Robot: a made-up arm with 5 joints.
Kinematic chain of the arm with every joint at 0, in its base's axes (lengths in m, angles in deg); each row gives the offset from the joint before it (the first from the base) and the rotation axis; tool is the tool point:
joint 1: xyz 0 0 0.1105 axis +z
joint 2: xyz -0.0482 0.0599 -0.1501 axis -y
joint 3: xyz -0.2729 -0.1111 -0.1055 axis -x
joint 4: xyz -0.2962 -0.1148 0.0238 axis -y
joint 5: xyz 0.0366 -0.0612 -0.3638 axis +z
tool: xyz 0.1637 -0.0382 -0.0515
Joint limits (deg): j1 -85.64..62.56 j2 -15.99..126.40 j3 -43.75..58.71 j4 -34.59..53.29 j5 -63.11..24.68
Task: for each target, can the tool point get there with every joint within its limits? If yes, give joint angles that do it. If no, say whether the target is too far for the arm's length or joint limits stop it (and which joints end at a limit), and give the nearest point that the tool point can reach.
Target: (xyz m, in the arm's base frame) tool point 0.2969 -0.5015 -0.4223
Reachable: yes | joints -35.43 95.73 -4.64 -9.15 -1.99
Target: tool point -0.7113 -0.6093 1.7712
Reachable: no: too far | nearest point -0.7079 -0.6064 0.1615 | short by 1.610 m
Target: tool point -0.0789 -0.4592 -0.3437
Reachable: yes | joints -51.65 89.51 23.68 9.18 15.97
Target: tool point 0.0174 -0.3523 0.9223
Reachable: no: joint limits stop it (at a limit: joint 2, joint 3, joint 4) | nearest point 0.0198 -0.4009 0.1085 | short by 0.815 m
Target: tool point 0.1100 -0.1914 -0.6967
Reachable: yes | joints -13.22 50.17 -26.21 6.80 -37.25
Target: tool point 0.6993 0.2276 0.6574
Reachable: no: joint limits stop it (at a limit: joint 2, joint 3, joint 5) | nearest point 0.5166 0.1681 0.0668 | short by 0.621 m
